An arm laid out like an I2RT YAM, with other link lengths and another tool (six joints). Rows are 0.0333 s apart.
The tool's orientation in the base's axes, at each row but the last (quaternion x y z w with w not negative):
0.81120 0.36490 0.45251 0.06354
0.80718 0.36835 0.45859 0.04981
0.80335 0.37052 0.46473 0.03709
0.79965 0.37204 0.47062 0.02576
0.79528 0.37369 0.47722 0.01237
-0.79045 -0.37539 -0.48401 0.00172
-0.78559 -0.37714 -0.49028 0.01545
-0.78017 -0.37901 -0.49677 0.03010
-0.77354 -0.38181 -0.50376 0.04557
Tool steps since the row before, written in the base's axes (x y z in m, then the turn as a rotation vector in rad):
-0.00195 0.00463 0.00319 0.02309 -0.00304 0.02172
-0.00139 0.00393 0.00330 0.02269 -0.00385 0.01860
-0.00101 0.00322 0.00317 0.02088 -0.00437 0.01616
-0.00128 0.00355 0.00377 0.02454 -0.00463 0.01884
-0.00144 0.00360 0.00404 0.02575 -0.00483 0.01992
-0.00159 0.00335 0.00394 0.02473 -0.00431 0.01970
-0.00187 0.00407 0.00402 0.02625 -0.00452 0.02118
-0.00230 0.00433 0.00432 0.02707 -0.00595 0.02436
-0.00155 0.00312 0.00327 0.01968 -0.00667 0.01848
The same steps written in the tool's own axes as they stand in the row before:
0.00457 -0.00302 -0.00233 0.02045 0.02396 0.00468
0.00441 -0.00223 -0.00196 0.01761 0.02302 0.00596
0.00401 -0.00161 -0.00166 0.01500 0.02140 0.00578
0.00460 -0.00182 -0.00199 0.01783 0.02472 0.00704
0.00483 -0.00191 -0.00209 0.01884 0.02598 0.00731
0.00461 -0.00193 -0.00208 0.01872 0.02492 0.00684
0.00505 -0.00266 -0.00190 0.02012 0.02650 0.00715
0.00537 -0.00308 -0.00208 0.02203 0.02908 0.00555
0.00405 -0.00216 -0.00133 0.01537 0.02303 0.00259

